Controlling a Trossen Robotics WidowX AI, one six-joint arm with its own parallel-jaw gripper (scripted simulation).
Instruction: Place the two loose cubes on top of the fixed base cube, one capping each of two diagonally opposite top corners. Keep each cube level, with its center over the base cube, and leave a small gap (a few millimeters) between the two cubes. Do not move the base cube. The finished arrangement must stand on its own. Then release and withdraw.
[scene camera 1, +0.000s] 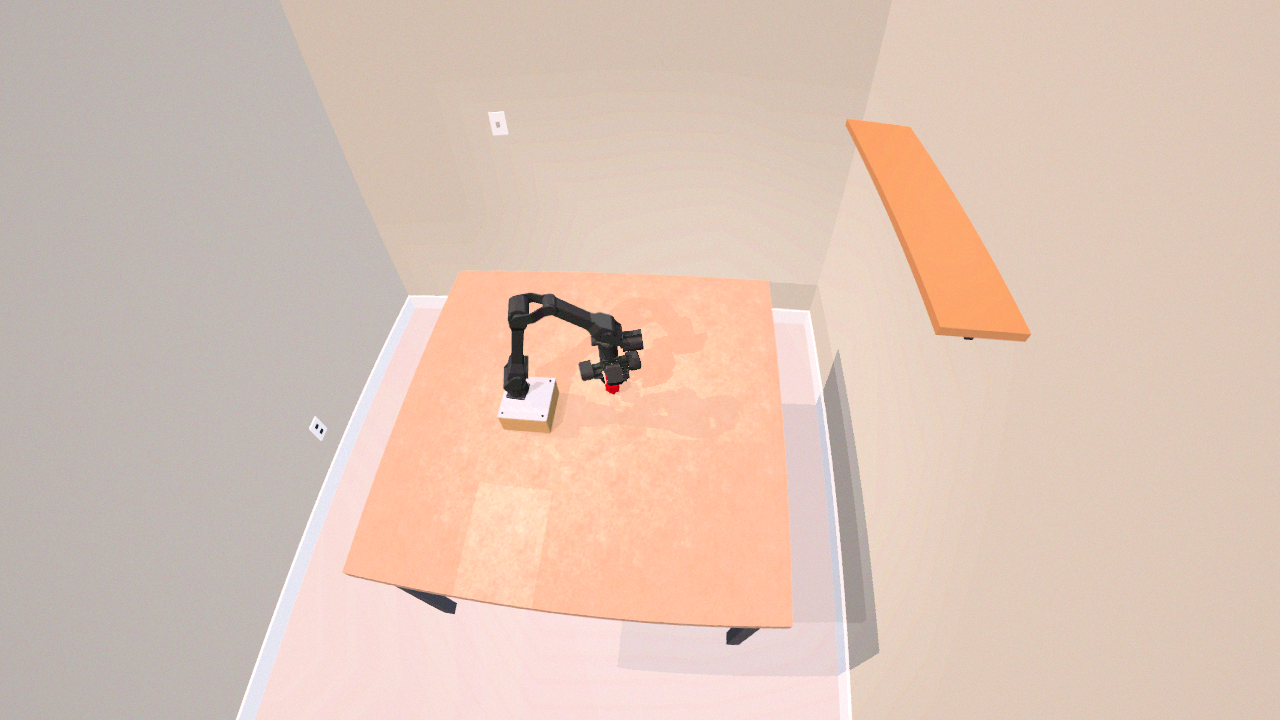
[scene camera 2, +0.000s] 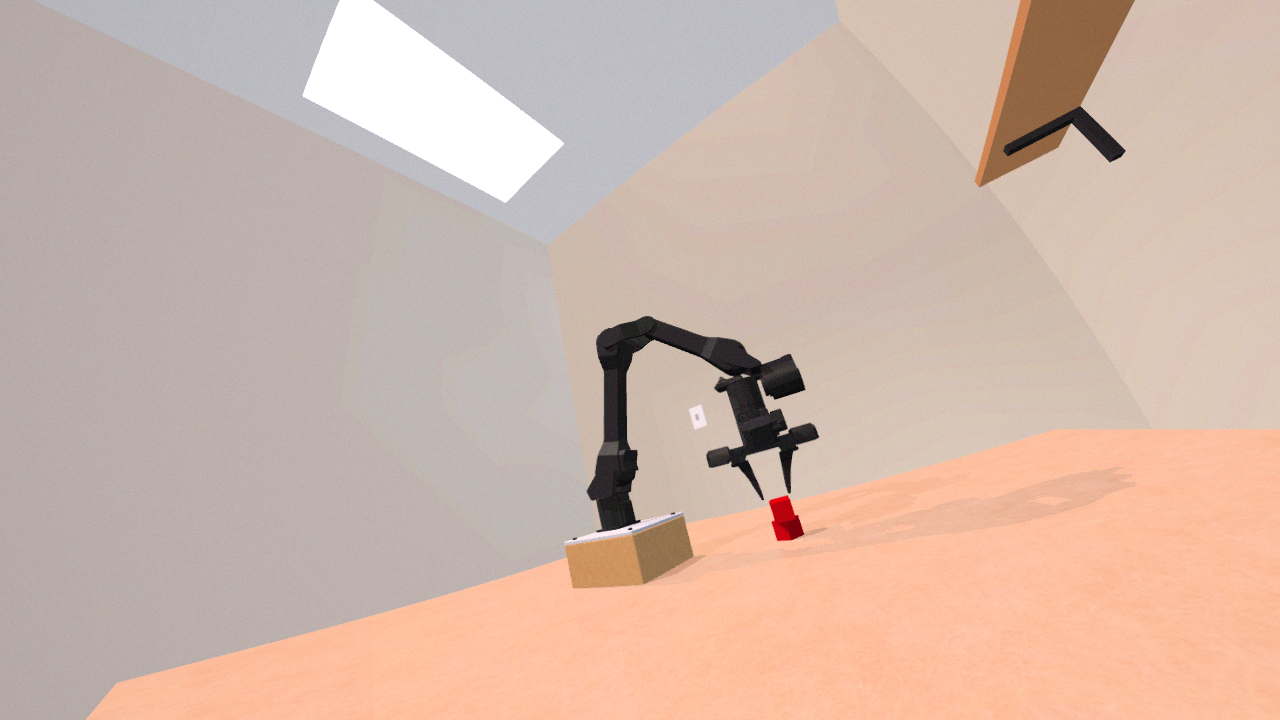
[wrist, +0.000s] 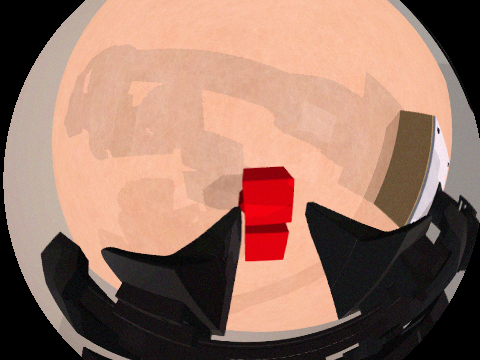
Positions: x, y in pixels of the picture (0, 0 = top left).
Scene:
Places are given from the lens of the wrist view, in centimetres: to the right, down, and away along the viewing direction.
my gripper (wrist: 274, 211): 2, 2, 10
red cube (wrist: 268, 192): 2, 1, 10
red cube (wrist: 267, 242): 2, 5, 12

